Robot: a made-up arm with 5 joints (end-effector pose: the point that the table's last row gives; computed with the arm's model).
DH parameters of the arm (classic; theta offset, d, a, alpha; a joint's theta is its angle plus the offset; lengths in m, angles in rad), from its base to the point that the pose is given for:
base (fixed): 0 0 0 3.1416
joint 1: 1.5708 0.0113 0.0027 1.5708
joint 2: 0 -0.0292 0.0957 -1.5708
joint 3: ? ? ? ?
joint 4: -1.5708 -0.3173 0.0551 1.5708
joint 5: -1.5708 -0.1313 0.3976 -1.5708
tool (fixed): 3.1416 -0.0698 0 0
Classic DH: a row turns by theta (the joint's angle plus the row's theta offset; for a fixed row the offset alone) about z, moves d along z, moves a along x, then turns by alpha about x.
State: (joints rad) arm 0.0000 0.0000 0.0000 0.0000 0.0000
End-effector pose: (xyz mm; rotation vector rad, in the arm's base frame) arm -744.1 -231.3 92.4 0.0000 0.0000 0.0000
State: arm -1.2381 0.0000 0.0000 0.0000 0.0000
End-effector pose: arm -24.4 -778.8 92.4 0.0000 0.0000 1.2381
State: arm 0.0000 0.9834 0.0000 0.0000 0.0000
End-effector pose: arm -744.1 -215.7 -144.1 0.9834 0.0000 0.0000
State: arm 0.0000 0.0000 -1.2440 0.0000 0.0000
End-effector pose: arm -132.8 -818.1 92.4 0.0000 0.0000 1.2440
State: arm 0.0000 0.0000 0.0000 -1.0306 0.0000
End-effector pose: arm -744.1 -180.1 212.1 -1.0306 0.0000 0.0000
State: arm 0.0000 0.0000 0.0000 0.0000 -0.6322
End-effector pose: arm -626.0 -231.3 -129.1 0.0000 -0.6322 0.0000
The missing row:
joint 3: 0 -0.1184 0.0016 1.5708
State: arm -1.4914 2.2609 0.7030 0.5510 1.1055
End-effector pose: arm 254.3 -678.9 -227.6 -1.2872 -2.3359 -0.5926
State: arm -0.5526 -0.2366 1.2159 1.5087 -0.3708
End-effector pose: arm -395.5 404.3 -167.8 1.2318 -0.9435 -0.6280
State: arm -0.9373 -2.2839 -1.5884 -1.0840 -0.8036
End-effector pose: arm -222.9 524.1 399.8 1.4598 -0.4605 -2.0376
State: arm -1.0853 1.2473 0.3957 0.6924 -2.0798
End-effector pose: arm -160.6 13.5 -77.0 0.9927 -0.5788 -1.1412
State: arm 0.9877 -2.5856 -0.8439 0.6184 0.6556
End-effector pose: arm 485.5 669.7 189.3 -1.0397 2.3222 -1.1007
